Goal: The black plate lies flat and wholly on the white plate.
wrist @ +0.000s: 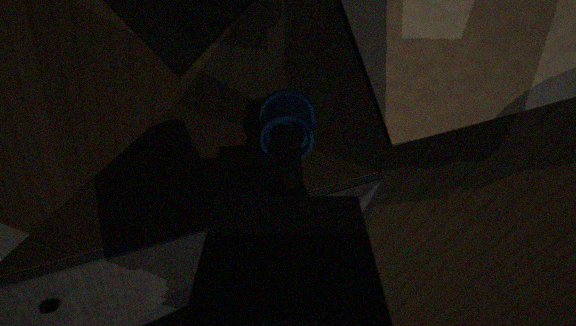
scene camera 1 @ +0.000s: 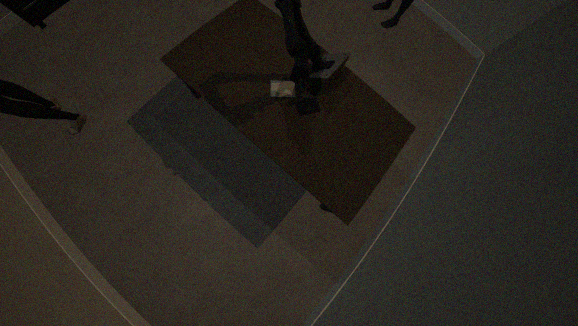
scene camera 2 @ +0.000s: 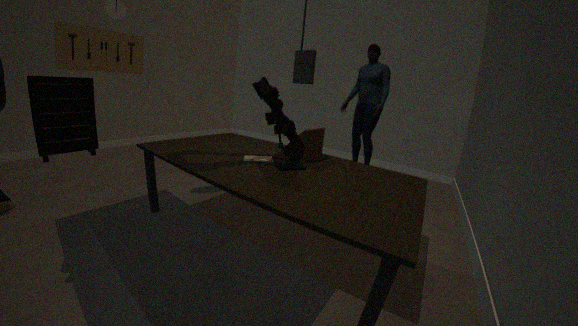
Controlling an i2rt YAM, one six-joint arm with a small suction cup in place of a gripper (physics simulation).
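Pixels of known places: hand, its tool point: [wrist: 287, 114] [scene camera 1: 303, 86] [scene camera 2: 281, 148]; arm's base, origin of its link: [scene camera 1: 319, 66] [scene camera 2: 296, 142].
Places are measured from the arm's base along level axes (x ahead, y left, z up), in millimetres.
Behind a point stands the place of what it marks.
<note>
The white plate [scene camera 1: 284, 87] @(x 221, y -113, z -77 mm) [scene camera 2: 255, 158] @(x 248, y -125, z -77 mm) lies flat on the table beside the arm's base. In the wrist view the pale plate [wrist: 100, 295] @(x 91, y 67, z 72 mm) shows at the lower left with a dark hole; the arm and its shadow hide its middle. My gripper, a blue suction cup [scene camera 2: 280, 144] [wrist: 287, 139] @(x 183, y -7, z -7 mm), is open and carries nothing that I can see. It hangs above the table close to the arm's base; the arm hides it in the first scene view. I cannot make out the black plate for certain. A black corner shape at the top of the wrist view could be it or the base.
The brown table [scene camera 1: 345, 150] @(x 345, y 434, z -83 mm) [scene camera 2: 360, 205] @(x 470, y 489, z -83 mm) bears the arm's black base [scene camera 1: 307, 106] [scene camera 2: 290, 167]. An upright brown panel [scene camera 2: 314, 145] @(x -6, y 113, z 3 mm) stands right behind the arm. A person [scene camera 2: 371, 95] stands beyond the table. The light is very dim, and arm shadows cross the table.
</note>
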